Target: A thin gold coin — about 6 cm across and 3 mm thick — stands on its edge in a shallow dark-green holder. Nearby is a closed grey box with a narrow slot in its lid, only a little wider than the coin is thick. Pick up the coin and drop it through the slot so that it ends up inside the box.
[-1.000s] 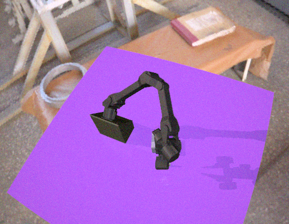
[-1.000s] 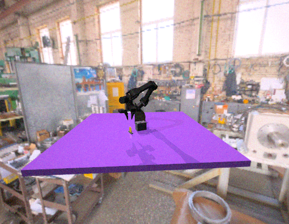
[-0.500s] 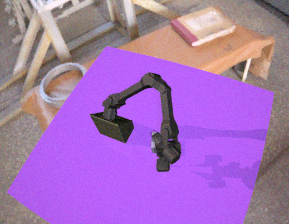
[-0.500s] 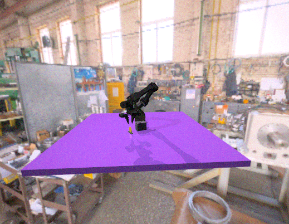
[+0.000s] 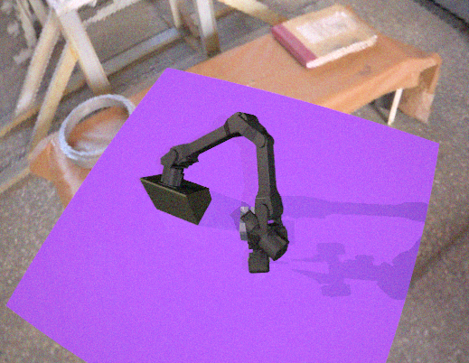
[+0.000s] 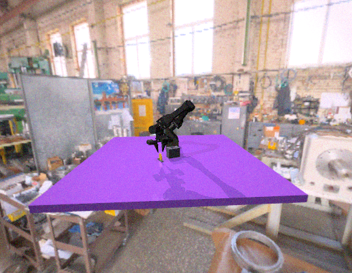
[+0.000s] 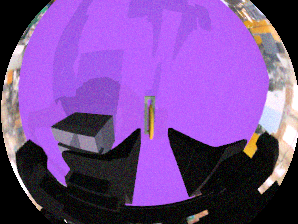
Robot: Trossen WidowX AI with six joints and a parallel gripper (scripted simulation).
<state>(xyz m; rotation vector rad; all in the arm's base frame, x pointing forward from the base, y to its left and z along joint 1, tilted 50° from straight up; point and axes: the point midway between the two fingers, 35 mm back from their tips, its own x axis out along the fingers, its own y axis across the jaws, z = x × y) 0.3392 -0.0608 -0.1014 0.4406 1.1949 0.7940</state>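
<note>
My gripper tip is 4 cm above the gold coin.
</note>
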